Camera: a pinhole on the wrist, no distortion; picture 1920 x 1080 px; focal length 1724.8 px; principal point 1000.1 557.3 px. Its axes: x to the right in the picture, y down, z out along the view. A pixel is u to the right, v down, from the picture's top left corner.
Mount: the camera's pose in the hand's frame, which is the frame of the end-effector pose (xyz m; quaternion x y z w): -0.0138 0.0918 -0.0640 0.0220 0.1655 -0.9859 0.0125
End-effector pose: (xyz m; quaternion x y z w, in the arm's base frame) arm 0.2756 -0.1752 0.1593 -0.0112 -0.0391 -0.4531 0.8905
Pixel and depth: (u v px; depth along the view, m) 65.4 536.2 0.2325
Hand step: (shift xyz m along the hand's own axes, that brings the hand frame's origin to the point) 0.1028 0.0207 0.1625
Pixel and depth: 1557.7 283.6 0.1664
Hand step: -0.0749 0.0614 0.0992
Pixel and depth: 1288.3 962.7 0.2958
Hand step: -0.0726 -0.0714 0.1903
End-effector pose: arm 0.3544 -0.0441 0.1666 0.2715 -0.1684 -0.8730 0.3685
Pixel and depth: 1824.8 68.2 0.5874
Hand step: -0.3227 0.0523 0.5316
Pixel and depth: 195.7 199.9 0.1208
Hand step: 0.0369 0.0769 0.0609
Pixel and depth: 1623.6 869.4 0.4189
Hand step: -0.1791 -0.1194 0.2997
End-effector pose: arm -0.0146 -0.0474 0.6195 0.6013 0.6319 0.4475 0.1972
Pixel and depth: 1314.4 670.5 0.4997
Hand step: -0.1233 -0.1041 0.3928
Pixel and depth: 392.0 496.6 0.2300
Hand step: 0.0579 0.0257 0.1597
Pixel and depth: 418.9 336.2 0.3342
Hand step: 0.0842 0.0250 0.2709
